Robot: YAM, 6 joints.
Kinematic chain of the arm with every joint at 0, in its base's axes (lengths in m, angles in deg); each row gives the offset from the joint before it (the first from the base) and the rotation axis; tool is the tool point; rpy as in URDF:
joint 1: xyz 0 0 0.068 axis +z
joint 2: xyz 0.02 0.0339 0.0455 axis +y
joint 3: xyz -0.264 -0.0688 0 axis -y
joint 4: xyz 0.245 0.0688 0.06 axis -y
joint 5: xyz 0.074 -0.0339 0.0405 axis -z
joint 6: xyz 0.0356 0 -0.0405 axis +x
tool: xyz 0 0 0 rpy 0 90 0
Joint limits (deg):
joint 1: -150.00..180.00
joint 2: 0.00..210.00
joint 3: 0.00..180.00
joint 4: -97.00..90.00
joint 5: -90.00..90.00
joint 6: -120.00..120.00
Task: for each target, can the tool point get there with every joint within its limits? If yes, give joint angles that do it. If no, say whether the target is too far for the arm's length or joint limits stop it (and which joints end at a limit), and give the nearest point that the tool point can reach.
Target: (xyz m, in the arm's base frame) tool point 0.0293 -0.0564 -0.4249
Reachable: no: joint limits stop it (at a limit: joint 2) | nearest point 0.0455 -0.0876 -0.3478 | short by 0.085 m
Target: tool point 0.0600 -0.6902 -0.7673
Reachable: no: too far | nearest point 0.0375 -0.4316 -0.3297 | short by 0.509 m
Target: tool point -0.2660 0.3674 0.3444
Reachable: yes | joints 121.84 118.65 119.51 -47.04 -64.55 97.85
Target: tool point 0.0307 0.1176 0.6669
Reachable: yes | joints 75.66 77.62 139.86 -34.66 0.99 -7.56
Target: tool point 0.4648 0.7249 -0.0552
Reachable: no: too far | nearest point 0.3420 0.5334 -0.0096 | short by 0.232 m
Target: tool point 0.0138 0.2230 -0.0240
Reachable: yes | joints 85.56 144.07 59.85 -65.77 -5.65 101.40
